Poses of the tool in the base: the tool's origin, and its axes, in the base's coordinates. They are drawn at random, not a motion.
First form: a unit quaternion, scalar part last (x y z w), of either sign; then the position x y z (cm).
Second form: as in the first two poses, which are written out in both.
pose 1, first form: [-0.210 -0.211 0.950 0.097 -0.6 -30.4 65.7]
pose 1, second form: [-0.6 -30.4 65.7 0.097 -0.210 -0.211 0.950]
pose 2, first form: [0.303 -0.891 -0.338 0.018 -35.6 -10.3 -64.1]
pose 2, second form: [-35.6 -10.3 -64.1 0.018 0.303 -0.891 -0.338]
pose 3, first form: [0.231 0.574 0.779 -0.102 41.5 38.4 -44.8]
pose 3, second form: [41.5 38.4 -44.8 0.102 -0.231 -0.574 -0.779]
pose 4, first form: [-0.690 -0.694 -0.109 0.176 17.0 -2.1 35.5]
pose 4, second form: [17.0 -2.1 35.5 0.176 -0.690 -0.694 -0.109]
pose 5, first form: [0.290 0.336 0.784 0.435 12.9 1.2 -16.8]
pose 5, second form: [12.9 1.2 -16.8 0.435 0.290 0.336 0.784]
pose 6, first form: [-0.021 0.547 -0.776 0.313 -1.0 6.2 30.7]
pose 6, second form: [-1.0 6.2 30.7 0.313 -0.021 0.547 -0.776]
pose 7, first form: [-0.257 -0.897 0.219 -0.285 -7.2 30.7 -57.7]
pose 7, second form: [-7.2 30.7 -57.7 0.285 0.257 0.897 -0.219]
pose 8, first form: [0.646 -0.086 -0.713 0.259 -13.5 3.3 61.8]
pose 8, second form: [-13.5 3.3 61.8 0.259 0.646 -0.086 -0.713]
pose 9, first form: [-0.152 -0.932 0.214 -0.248 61.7 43.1 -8.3]
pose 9, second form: [61.7 43.1 -8.3 0.248 0.152 0.932 -0.214]
